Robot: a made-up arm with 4 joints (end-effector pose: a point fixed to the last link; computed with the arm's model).
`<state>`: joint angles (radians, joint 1 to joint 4).
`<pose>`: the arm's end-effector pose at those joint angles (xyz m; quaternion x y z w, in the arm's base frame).
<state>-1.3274 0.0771 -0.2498 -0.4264</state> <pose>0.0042 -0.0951 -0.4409 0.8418 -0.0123 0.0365 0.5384</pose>
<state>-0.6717 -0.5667 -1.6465 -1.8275</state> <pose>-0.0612 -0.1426 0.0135 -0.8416 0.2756 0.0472 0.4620</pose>
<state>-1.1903 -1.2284 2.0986 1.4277</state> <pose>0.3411 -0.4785 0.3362 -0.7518 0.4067 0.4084 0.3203</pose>
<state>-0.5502 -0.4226 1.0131 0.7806</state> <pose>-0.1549 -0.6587 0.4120 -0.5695 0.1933 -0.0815 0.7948</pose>
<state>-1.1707 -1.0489 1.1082 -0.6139</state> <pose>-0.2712 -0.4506 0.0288 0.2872 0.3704 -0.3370 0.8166</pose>
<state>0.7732 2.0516 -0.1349 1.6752</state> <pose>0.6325 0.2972 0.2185 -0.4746 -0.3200 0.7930 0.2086</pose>
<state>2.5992 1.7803 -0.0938 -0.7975</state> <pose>0.4132 0.1213 0.0789 -0.4744 0.7654 -0.1349 0.4135</pose>
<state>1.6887 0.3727 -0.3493 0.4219</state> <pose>0.1758 0.0540 0.6838 -0.7578 0.1339 0.1280 0.6256</pose>
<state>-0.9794 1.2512 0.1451 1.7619</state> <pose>0.5316 -0.5938 0.0236 -0.3626 -0.5808 0.0745 0.7250</pose>
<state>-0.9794 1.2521 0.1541 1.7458</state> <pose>0.5319 -0.5950 0.0250 -0.3599 -0.5809 0.0766 0.7260</pose>
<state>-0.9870 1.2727 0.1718 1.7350</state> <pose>0.5335 -0.5942 0.0330 -0.3570 -0.5897 0.0734 0.7207</pose>
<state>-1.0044 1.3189 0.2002 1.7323</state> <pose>0.5359 -0.5911 0.0494 -0.3537 -0.6095 0.0626 0.7067</pose>
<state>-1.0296 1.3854 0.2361 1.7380</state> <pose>0.5367 -0.5870 0.0722 -0.3500 -0.6371 0.0440 0.6853</pose>
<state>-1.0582 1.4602 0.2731 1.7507</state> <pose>0.5340 -0.5837 0.0964 -0.3459 -0.6666 0.0199 0.6599</pose>
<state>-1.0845 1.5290 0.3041 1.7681</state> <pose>0.5285 -0.5817 0.1172 -0.3421 -0.6922 -0.0052 0.6355</pose>
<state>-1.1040 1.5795 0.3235 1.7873</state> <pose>0.5226 -0.5808 0.1311 -0.3396 -0.7097 -0.0260 0.6167</pose>
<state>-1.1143 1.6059 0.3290 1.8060</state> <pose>0.5191 -0.5798 0.1376 -0.3393 -0.7184 -0.0387 0.6061</pose>
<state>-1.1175 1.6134 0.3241 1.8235</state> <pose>0.5181 -0.5784 0.1387 -0.3408 -0.7206 -0.0446 0.6021</pose>
